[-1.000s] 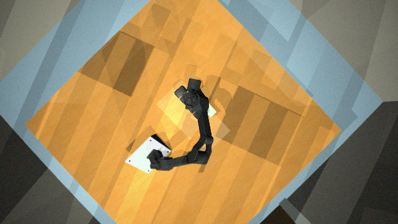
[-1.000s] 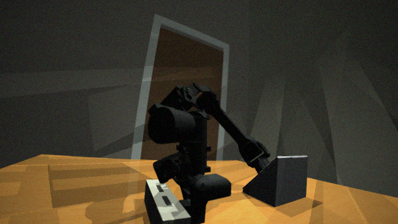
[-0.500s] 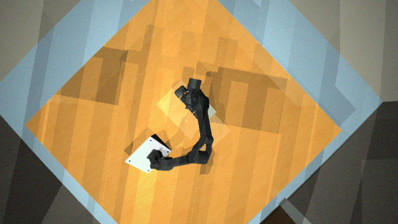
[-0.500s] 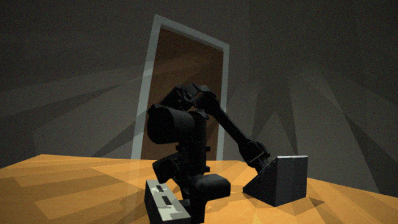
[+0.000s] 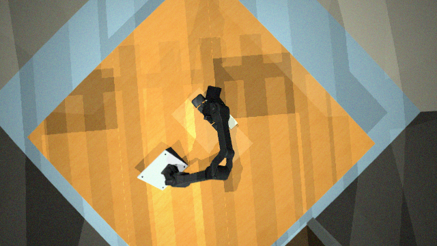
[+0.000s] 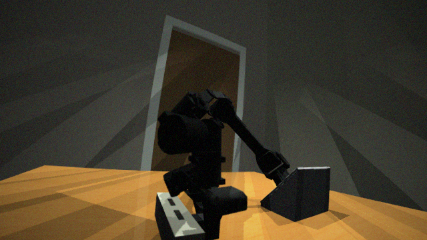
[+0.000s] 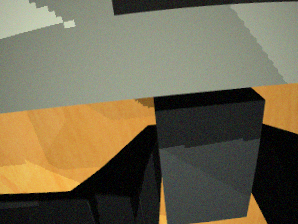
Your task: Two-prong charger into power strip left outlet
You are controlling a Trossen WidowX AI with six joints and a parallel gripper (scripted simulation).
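The box-shaped charger is 2 cm ahead of my gripper tip and 1 cm above it.
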